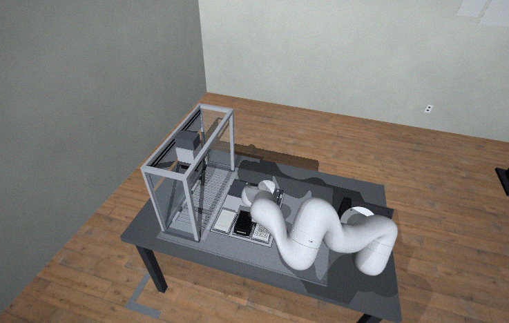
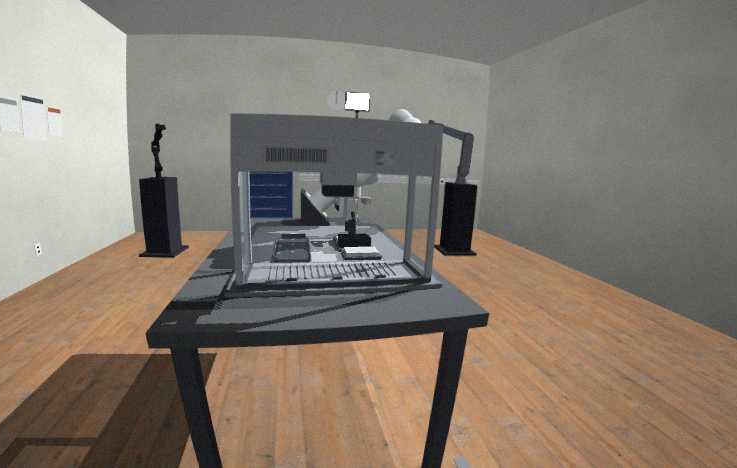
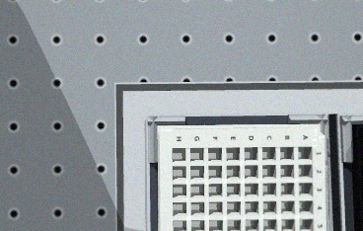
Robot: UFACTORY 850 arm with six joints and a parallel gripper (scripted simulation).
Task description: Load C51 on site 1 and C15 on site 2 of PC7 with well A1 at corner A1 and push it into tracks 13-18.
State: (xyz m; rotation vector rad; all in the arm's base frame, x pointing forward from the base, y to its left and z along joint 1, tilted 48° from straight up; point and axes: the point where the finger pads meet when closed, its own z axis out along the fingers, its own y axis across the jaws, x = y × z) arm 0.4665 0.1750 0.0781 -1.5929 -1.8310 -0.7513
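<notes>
The white 96-well plate C15 is 3 cm below my hand. From my hand the other things lie so: nest S1: 4 cm below; black deep-well block C51: 11 cm ahead, 1 cm to the left, 2 cm below; nest S2: 11 cm ahead, 1 cm to the left, 4 cm below.
</notes>
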